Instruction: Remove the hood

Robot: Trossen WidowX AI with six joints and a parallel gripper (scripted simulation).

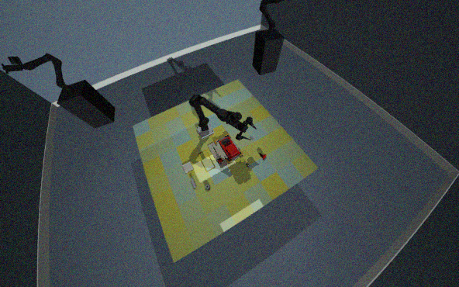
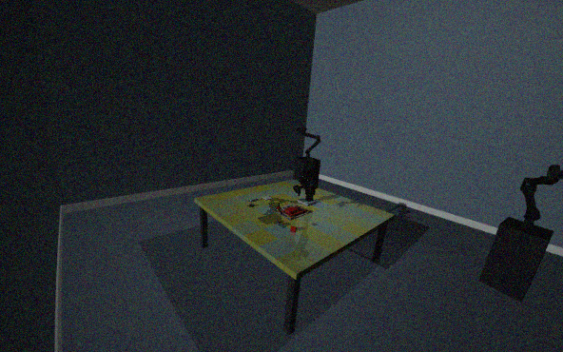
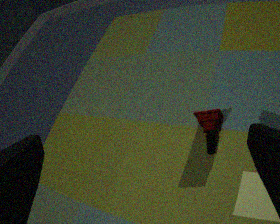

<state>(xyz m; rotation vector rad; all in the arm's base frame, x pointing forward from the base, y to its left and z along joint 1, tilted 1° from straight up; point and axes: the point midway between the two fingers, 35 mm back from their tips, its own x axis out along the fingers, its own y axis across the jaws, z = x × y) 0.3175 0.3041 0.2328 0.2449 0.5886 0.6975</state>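
My gripper tip is now 200 mm above the hood, 170 mm to the left of it and 20 mm past it. Also, from my gripper tip: grey wheel: 450 mm to the right, 230 mm below, 200 mm ahead; cylinder: 560 mm to the right, 230 mm below, 120 mm ahead.
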